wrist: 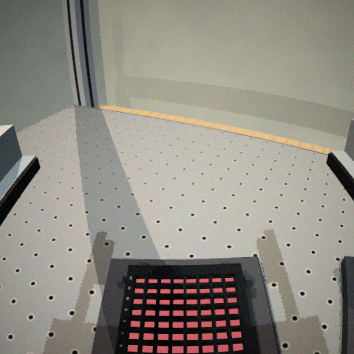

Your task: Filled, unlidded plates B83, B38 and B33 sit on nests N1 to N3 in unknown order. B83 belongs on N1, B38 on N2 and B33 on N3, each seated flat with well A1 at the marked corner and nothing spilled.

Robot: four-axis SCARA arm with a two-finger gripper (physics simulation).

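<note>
A black plate with rows of pink-red filled wells and no lid lies on a dark grey nest at the bottom centre of the wrist view. Its near part is cut off by the lower edge of the view. The plate's label, the nest's label and the A1 mark do not show, so I cannot tell which plate or nest it is. My gripper is open and empty, its fingers at the far left and far right, wider apart than the plate and above the table.
Part of another dark nest shows at the lower right edge. The perforated table runs back to a pale wall with a wooden strip at its foot. A grey corner post stands at the back left. Gripper shadows fall beside the nest.
</note>
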